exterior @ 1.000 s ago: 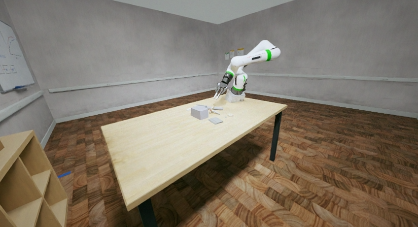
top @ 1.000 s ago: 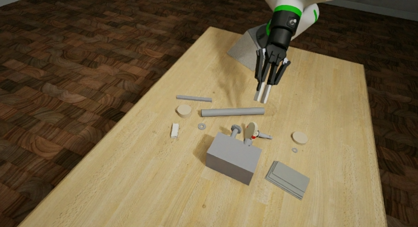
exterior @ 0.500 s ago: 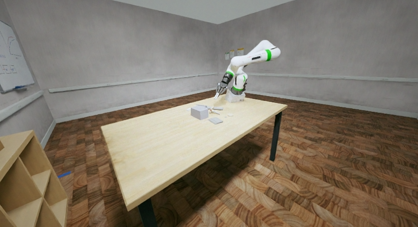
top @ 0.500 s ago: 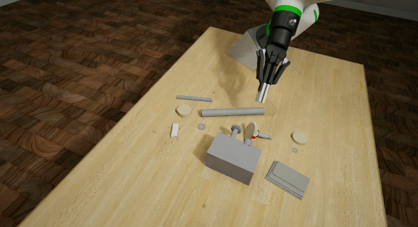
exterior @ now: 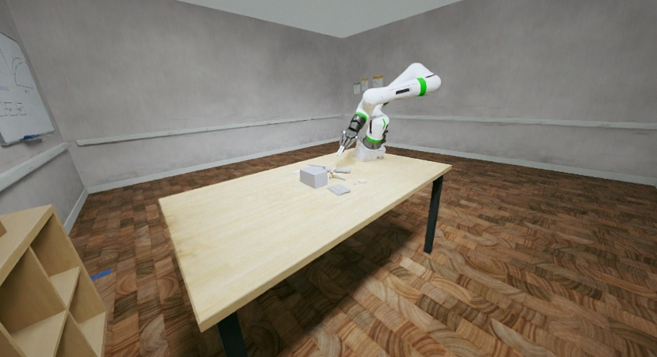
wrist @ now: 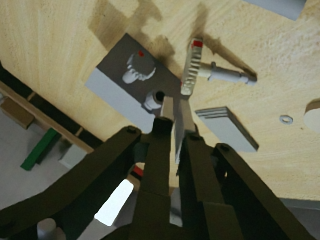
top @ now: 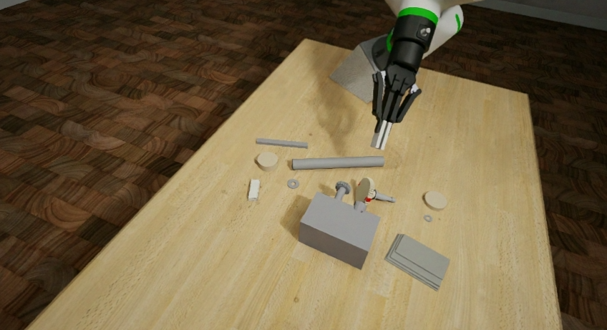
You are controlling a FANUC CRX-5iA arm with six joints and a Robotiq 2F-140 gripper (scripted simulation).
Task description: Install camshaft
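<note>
The small crank gear lies 120 mm ahead of my hand, 100 mm below it and 30 mm to the right of it. Round my hand: grey plate: 190 mm to the left, 160 mm ahead, 150 mm below; then long grey rod: 140 mm below, 90 mm to the right, 10 mm ahead; then tan disc: 180 mm to the left, 150 mm below, 20 mm behind.
</note>
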